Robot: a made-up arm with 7 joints.
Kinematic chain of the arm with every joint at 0, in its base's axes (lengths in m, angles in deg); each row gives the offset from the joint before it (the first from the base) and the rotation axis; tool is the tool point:
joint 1: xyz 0 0.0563 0 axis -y
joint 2: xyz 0 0.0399 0 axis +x
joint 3: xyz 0 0 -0.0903 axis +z
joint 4: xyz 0 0 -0.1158 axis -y
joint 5: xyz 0 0 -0.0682 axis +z
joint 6: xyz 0 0 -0.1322 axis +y
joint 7: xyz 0 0 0 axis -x
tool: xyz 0 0 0
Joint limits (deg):
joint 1: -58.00..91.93
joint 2: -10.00..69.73
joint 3: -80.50..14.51
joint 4: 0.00..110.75
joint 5: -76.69..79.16
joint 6: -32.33..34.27
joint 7: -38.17..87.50
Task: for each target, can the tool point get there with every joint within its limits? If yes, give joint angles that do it. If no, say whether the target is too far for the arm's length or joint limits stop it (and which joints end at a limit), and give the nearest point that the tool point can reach.
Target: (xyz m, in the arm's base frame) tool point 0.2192 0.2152 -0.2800
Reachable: yes | joints 17.44 30.84 -28.67 45.42 15.24 27.74 19.83
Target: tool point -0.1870 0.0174 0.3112
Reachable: no: joint limits stop it (at a limit: joint 1, joint 2, joint 3, joint 4) | nearest point -0.0034 0.2392 0.1814 | short by 0.316 m
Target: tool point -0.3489 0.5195 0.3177
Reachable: no: too far | nearest point 0.0301 0.3382 0.1924 | short by 0.438 m
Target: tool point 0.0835 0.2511 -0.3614
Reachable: yes | joints 3.92 23.57 -4.35 17.04 48.32 -1.23 72.11
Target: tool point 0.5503 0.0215 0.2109
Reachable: no: too far | nearest point 0.3756 0.0454 0.1079 | short by 0.204 m
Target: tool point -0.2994 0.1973 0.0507
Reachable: no: joint limits stop it (at a limit: joint 1, joint 2, joint 3) | nearest point -0.1836 0.1808 -0.1527 | short by 0.235 m
